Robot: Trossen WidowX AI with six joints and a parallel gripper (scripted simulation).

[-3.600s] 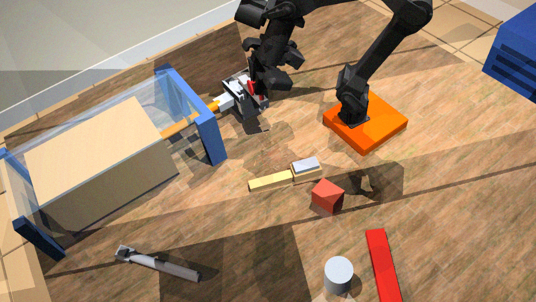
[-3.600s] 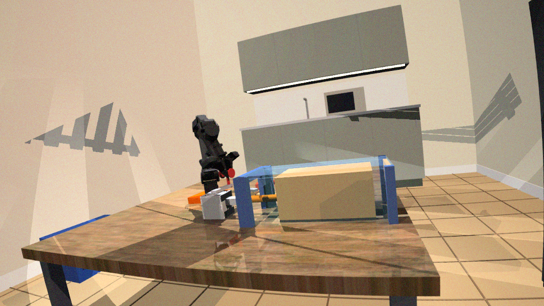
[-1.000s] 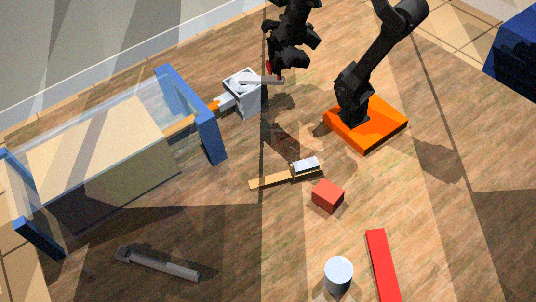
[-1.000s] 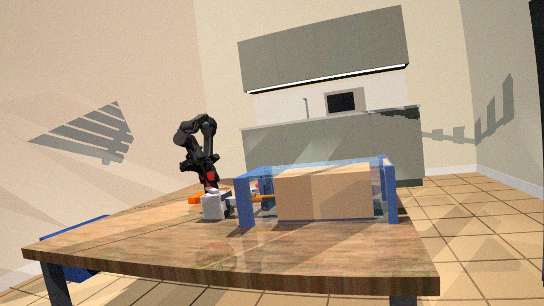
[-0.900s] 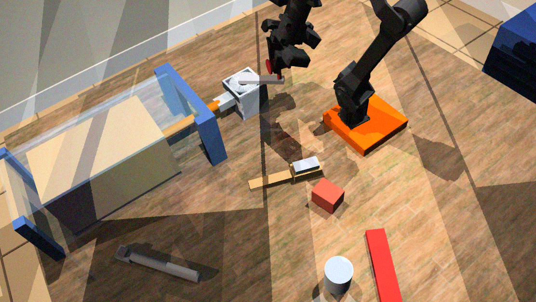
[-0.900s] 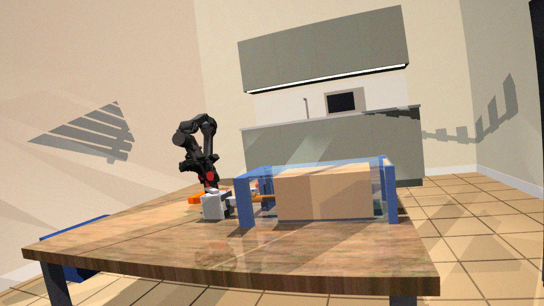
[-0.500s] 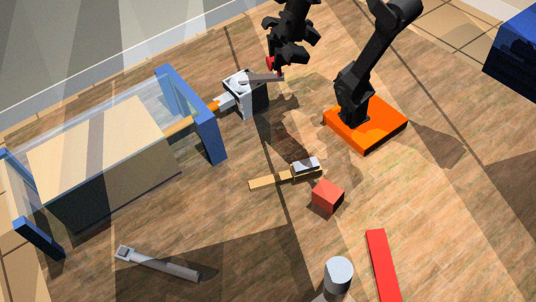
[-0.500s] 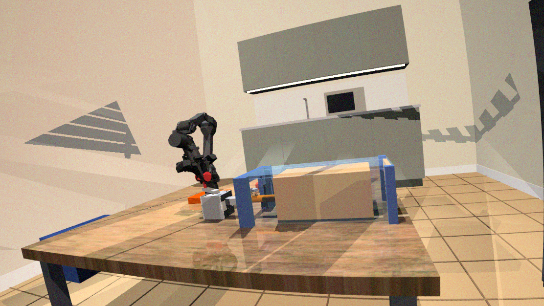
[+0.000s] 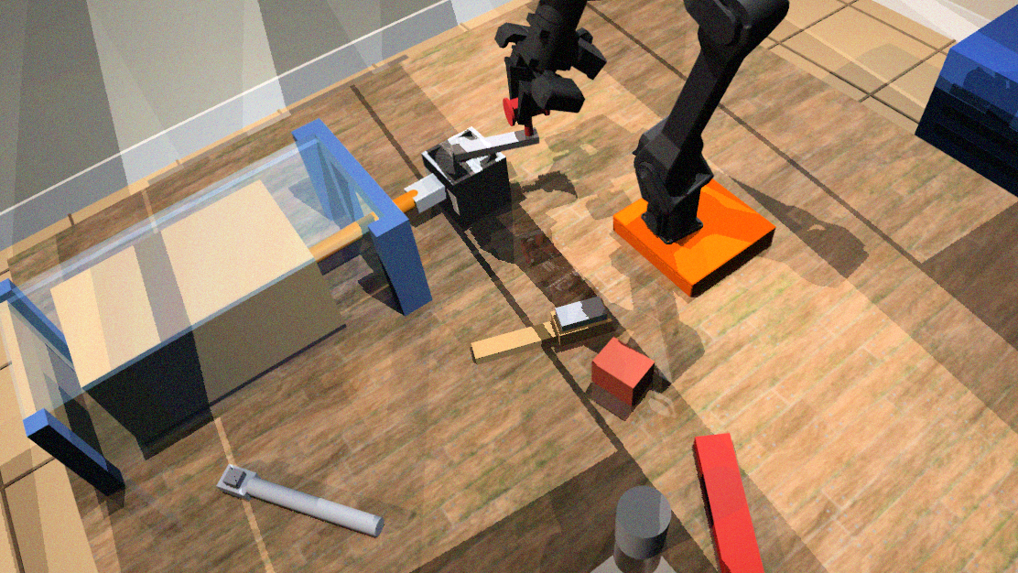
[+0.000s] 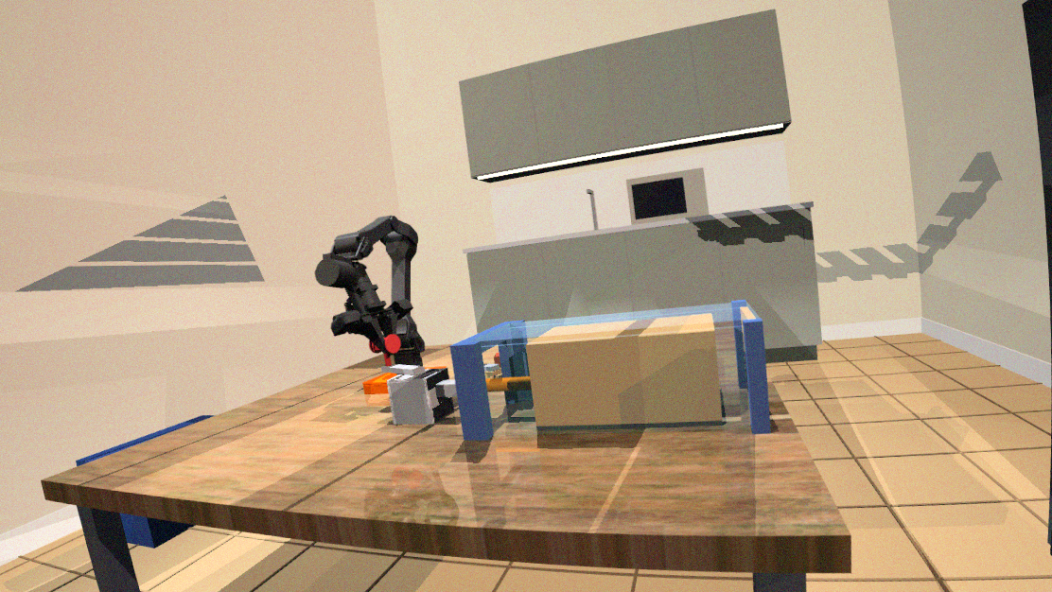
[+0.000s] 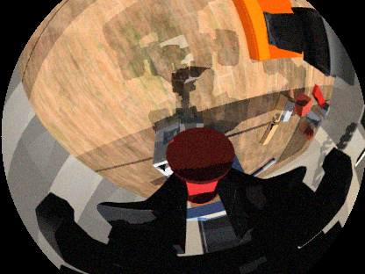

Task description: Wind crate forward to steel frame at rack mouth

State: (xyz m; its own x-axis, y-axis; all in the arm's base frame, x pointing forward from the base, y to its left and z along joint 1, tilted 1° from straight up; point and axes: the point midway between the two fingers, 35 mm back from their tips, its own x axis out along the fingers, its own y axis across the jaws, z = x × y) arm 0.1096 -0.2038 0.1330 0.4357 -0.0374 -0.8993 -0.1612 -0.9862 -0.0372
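Right now my gripper tip is 2 cm short of the winch handle, 1 cm to the left of it and 3 cm above it. From my gripper tip the other things lie so: red knob: 1 cm behind; then wooden brush: 11 cm ahead, 26 cm to the left, 11 cm below; then grey winch: 7 cm ahead, 3 cm to the right, 10 cm below.
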